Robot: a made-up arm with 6 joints. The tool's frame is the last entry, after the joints. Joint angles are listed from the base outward. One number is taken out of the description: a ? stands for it. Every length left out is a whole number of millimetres.
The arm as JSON. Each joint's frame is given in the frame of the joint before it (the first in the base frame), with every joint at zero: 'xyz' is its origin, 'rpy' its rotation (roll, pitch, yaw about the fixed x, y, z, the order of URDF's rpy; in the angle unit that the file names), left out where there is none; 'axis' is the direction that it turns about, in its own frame. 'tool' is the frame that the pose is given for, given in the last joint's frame.
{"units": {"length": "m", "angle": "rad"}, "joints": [
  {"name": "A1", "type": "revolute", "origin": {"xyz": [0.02, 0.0, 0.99]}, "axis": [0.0, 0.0, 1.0]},
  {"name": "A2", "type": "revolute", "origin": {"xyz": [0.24, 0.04, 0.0]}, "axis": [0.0, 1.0, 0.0]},
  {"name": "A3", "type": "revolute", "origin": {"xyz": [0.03, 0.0, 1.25]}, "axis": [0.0, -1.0, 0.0]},
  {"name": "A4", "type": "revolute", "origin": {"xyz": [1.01, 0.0, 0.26]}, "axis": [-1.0, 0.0, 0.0]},
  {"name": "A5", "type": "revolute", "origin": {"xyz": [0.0, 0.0, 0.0]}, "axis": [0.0, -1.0, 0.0]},
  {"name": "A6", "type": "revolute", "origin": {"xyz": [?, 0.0, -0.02]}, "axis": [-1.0, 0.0, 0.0]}
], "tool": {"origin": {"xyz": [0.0, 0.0, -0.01], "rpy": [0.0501, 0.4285, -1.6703]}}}
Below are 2 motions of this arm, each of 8 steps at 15 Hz.
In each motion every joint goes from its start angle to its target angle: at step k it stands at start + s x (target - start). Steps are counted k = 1, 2, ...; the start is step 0. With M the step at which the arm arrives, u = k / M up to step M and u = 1 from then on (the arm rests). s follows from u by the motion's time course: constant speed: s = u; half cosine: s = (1 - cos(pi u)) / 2; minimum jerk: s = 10 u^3 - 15 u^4 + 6 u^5.
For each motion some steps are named. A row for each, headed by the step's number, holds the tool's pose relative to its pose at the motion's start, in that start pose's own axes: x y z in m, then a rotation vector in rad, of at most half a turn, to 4 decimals.
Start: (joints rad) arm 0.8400 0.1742 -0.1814 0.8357 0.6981 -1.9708
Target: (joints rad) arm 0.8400 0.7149 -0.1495 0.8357 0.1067 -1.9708
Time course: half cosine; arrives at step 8
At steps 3, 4, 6, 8:
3: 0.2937 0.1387 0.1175 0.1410 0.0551 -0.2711
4: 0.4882 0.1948 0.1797 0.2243 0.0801 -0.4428
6: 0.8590 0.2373 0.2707 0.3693 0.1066 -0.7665
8: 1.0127 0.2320 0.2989 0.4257 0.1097 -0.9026

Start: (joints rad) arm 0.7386 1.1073 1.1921 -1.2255 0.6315 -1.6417
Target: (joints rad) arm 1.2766 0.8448 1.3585 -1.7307 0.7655 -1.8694
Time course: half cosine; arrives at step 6
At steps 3, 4, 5, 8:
3: 0.5102 -0.4311 -0.3423 0.0111 0.5034 -0.1843
4: 0.6850 -0.6852 -0.5218 0.0685 0.7583 -0.2750
5: 0.7768 -0.8789 -0.6551 0.1331 0.9431 -0.3383
8: 0.8028 -0.9504 -0.7040 0.1615 1.0100 -0.3606

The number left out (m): 0.27
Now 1 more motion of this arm.
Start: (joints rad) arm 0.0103 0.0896 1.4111 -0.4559 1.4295 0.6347
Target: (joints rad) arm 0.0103 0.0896 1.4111 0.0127 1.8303 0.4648
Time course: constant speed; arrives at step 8
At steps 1, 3, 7, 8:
1: -0.0128 0.0013 0.0163 0.0588 0.0241 0.0454
3: -0.0384 -0.0010 0.0491 0.1724 0.0808 0.1404
7: -0.0858 -0.0244 0.1138 0.3807 0.2267 0.3447
8: -0.0960 -0.0339 0.1294 0.4282 0.2696 0.3984

